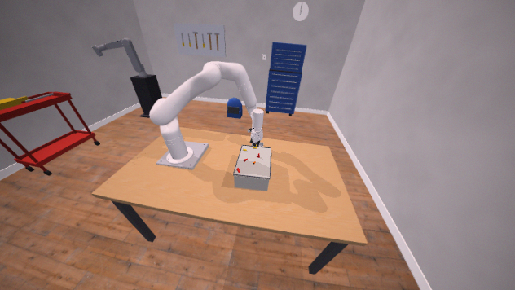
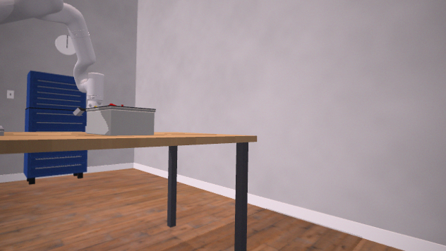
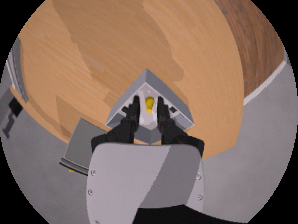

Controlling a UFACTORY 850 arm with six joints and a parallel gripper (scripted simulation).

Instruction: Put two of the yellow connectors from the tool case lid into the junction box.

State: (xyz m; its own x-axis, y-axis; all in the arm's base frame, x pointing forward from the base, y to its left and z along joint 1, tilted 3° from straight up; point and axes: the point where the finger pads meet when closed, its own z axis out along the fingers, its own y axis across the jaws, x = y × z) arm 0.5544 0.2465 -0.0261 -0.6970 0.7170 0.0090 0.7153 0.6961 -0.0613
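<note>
Right now my hand is 3 cm short of the grey tool case, 30 cm to the left of it and 6 cm below it. Also, from my hand: red connector (6 cm behind, 42 cm to the right, 10 cm above).
</note>
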